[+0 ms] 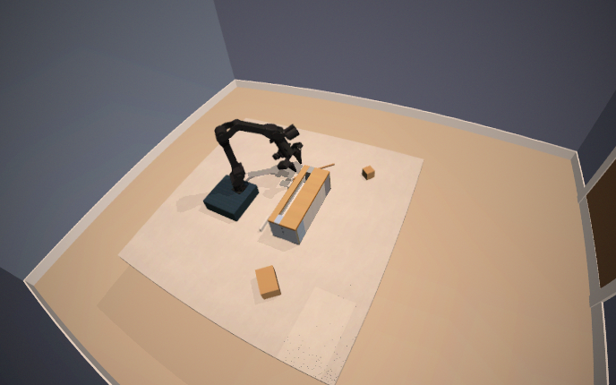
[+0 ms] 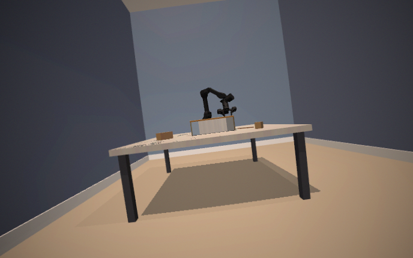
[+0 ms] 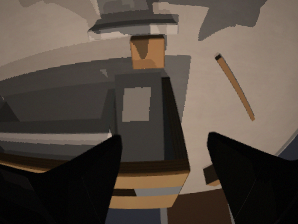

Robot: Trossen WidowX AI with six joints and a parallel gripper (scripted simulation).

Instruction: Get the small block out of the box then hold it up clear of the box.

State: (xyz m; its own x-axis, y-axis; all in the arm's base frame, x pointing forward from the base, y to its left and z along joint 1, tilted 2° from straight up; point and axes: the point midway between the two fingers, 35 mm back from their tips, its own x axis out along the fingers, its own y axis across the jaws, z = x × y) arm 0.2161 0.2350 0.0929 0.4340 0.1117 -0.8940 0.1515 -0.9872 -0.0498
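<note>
The orange block is 10 cm below my gripper tip, 2 cm behind it and 1 cm to the right of it. The rest, counted from my gripper tip: thin wooden stick 15 cm to the left, 11 cm below, 3 cm ahead; clear-fronted box 16 cm to the right, 9 cm ahead, 5 cm below; larger tan block 57 cm to the right, 23 cm ahead, 9 cm below.
</note>
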